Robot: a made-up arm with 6 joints.
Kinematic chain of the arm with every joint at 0, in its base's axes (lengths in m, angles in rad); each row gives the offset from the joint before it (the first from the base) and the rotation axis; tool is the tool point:
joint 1: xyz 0 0 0.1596 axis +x
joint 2: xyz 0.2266 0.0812 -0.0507 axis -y
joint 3: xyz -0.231 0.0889 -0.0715 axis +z
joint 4: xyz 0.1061 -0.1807 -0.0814 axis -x
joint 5: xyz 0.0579 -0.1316 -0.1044 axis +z
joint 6: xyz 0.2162 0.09 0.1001 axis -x
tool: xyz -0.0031 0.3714 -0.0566
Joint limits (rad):
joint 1: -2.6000..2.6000
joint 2: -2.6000..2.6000
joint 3: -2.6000..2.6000
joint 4: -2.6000..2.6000
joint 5: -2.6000..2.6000
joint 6: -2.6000..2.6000
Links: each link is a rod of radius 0.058 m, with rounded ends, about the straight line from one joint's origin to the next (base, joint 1, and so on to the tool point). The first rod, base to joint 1, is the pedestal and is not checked.
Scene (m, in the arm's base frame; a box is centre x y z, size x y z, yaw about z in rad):
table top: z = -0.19
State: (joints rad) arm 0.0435 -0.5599 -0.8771 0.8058 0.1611 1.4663
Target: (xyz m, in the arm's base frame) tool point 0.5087 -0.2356 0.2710
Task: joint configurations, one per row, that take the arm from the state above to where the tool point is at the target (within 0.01 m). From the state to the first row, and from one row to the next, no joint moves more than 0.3 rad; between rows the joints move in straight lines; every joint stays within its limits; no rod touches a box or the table.
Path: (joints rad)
1: -0.1129 -0.4114 -0.5892 0.9301 0.1229 1.6030
2: -0.2694 -0.2630 -0.3013 1.0544 0.0848 1.7397
3: -0.4258 -0.1145 -0.0133 1.1787 0.0466 1.8764
4: -0.5823 0.0340 0.2746 1.3030 0.0084 2.0131

